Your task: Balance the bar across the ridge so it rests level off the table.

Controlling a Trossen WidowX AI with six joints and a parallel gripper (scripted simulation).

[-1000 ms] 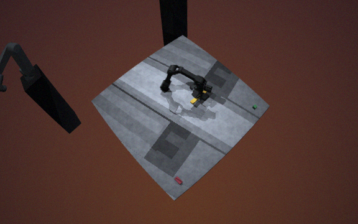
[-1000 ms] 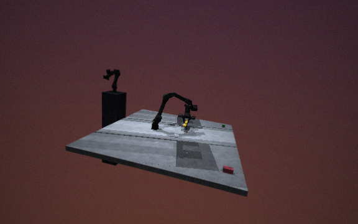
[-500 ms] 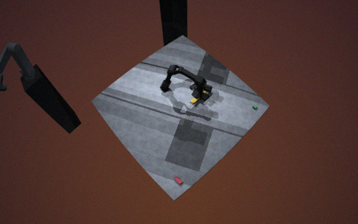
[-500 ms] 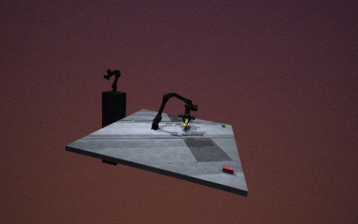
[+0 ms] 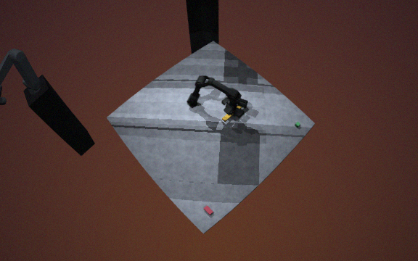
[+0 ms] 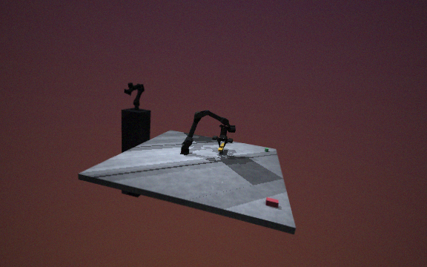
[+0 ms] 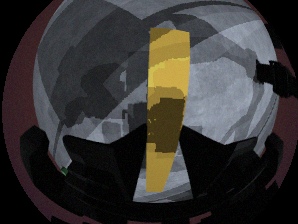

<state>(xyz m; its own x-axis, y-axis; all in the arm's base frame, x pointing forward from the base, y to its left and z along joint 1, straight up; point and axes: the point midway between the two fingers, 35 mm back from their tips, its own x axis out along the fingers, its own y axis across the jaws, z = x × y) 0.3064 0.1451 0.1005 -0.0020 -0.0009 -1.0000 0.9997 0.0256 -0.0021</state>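
The yellow bar lies 30 mm to the left of my gripper tip. Also, from my gripper tip: small red block (430 mm ahead, 640 mm to the right, 50 mm below); small green cube (430 mm ahead, 360 mm to the left, 50 mm below).
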